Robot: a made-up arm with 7 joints. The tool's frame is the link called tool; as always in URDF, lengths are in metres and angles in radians.
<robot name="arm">
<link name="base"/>
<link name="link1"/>
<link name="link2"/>
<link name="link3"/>
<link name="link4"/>
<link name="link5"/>
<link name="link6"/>
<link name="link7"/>
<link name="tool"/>
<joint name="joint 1" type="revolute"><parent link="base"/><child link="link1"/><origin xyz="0 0 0.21"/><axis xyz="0 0 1"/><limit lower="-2.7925" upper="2.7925"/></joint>
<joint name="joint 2" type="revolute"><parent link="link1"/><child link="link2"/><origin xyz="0 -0.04 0.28"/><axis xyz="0 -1 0"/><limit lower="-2.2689" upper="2.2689"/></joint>
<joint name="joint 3" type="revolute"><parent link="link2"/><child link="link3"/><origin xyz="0 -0.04 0.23"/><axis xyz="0 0 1"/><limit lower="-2.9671" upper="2.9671"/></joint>
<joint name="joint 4" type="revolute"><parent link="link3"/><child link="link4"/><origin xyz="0.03 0.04 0.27"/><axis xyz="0 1 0"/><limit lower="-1.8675" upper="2.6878"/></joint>
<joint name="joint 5" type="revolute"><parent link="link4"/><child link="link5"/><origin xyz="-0.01 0.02 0.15"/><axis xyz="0 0 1"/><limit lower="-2.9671" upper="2.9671"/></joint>
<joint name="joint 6" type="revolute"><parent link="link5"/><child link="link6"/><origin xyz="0 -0.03 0.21"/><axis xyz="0 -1 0"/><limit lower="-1.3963" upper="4.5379"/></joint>
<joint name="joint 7" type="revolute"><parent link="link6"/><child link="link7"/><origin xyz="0.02 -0.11 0.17"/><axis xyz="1 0 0"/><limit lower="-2.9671" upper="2.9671"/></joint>
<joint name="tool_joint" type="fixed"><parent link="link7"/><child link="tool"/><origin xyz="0 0 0" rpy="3.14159 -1.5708 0"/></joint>
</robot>
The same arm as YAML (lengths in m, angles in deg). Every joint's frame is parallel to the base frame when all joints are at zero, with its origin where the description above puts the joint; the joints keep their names.
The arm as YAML. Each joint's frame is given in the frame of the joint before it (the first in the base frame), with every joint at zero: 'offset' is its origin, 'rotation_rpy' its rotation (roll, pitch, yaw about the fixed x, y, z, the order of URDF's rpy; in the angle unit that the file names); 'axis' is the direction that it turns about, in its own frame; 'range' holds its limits. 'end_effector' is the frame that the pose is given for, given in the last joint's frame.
length_unit: m
angle_unit: deg
chain:
  - id: joint 1
    offset: [0.0, 0.0, 0.21]
    rotation_rpy: [0.0, 0.0, 0.0]
    axis: [0.0, 0.0, 1.0]
    range: [-160.0, 160.0]
  - id: joint 2
    offset: [0.0, -0.04, 0.28]
    rotation_rpy: [0.0, 0.0, 0.0]
    axis: [0.0, -1.0, 0.0]
    range: [-130.0, 130.0]
  - id: joint 3
    offset: [0.0, -0.04, 0.23]
    rotation_rpy: [0.0, 0.0, 0.0]
    axis: [0.0, 0.0, 1.0]
    range: [-170.0, 170.0]
  - id: joint 4
    offset: [0.03, 0.04, 0.27]
    rotation_rpy: [0.0, 0.0, 0.0]
    axis: [0.0, 1.0, 0.0]
    range: [-107.0, 154.0]
  - id: joint 5
    offset: [-0.01, 0.02, 0.15]
    rotation_rpy: [0.0, 0.0, 0.0]
    axis: [0.0, 0.0, 1.0]
    range: [-170.0, 170.0]
  - id: joint 6
    offset: [0.0, -0.03, 0.21]
    rotation_rpy: [0.0, 0.0, 0.0]
    axis: [0.0, -1.0, 0.0]
    range: [-80.0, 260.0]
  - id: joint 7
    offset: [0.02, -0.11, 0.17]
    rotation_rpy: [0.0, 0.0, 0.0]
    axis: [1.0, 0.0, 0.0]
    range: [-170.0, 170.0]
end_effector:
  offset: [0.0, 0.0, 0.0]
  rotation_rpy: [180.0, -90.0, 0.0]

